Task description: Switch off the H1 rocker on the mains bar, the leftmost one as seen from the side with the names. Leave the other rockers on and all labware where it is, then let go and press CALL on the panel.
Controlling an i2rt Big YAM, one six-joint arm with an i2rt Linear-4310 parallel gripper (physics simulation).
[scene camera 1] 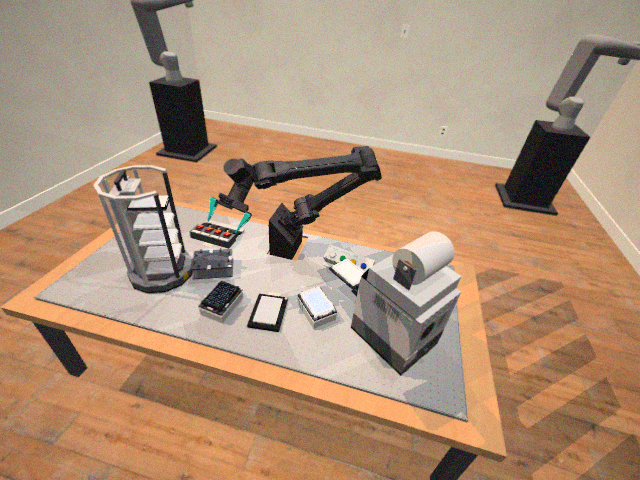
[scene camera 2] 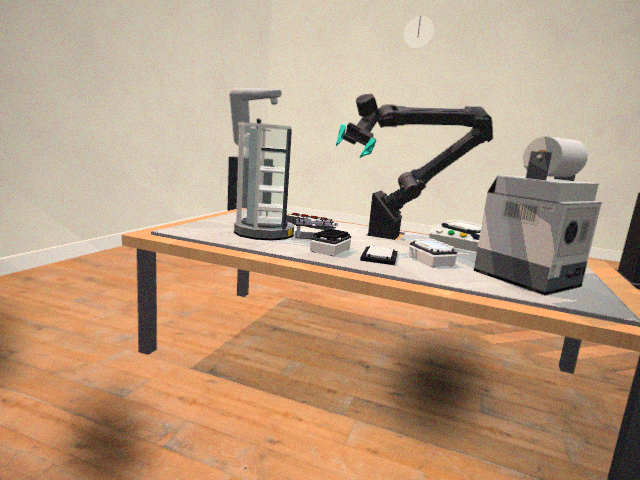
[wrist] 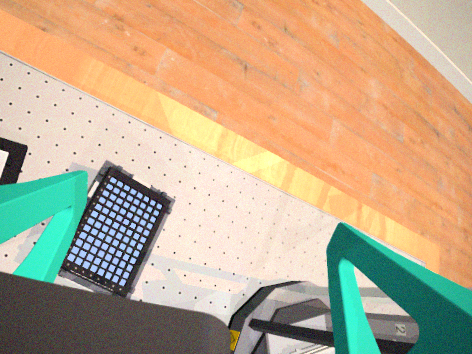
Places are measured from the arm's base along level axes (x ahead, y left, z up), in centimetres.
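Pixels of known places: gripper, fingertip midpoint: [scene camera 1: 221,227] [scene camera 2: 348,150] [wrist: 213,212]; arm's base, origin of the base link: [scene camera 1: 288,224] [scene camera 2: 389,206].
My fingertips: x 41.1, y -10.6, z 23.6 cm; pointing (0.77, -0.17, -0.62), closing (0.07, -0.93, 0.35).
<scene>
Ahead of a thing's pixels: the offset from my fingertips to its middle. "*": to the spot under its first point.
The mains bar [scene camera 1: 212,239] [scene camera 2: 312,223] lies near the back left of the table, beyond the shelved tower. Its red rockers show, but the names are too small to read, so I cannot tell which is H1 or how each is set. My gripper [scene camera 1: 223,226] [scene camera 2: 349,150] [wrist: 213,212] is open and empty. In the first scene view its teal fingers line up with the bar; the second scene view shows them high above the table. The bar does not show in the wrist view. The panel @(* dx -33.5, dy +33.1, dz -29.9 cm) [scene camera 1: 330,252] [scene camera 2: 438,235] with coloured buttons sits right of the arm's base; its CALL label is unreadable.
The tall shelved tower [scene camera 1: 170,219] [scene camera 2: 288,180] stands at the left, near a grey block @(dx -15.6, dy -15.6, dz -33.1 cm) [scene camera 1: 212,268]. A dark-topped rack @(dx +3.1, dy -2.4, dz -30.6 cm) [scene camera 1: 221,298] [scene camera 2: 331,242] [wrist: 117,230], a black-framed plate @(dx +1.3, dy +15.9, dz -35.0 cm) [scene camera 1: 267,310] [scene camera 2: 378,253] and a white box [scene camera 1: 317,305] [scene camera 2: 433,252] lie in front. A machine @(dx -2.0, dy +64.5, dz -14.1 cm) [scene camera 1: 387,315] [scene camera 2: 522,242] stands right.
</scene>
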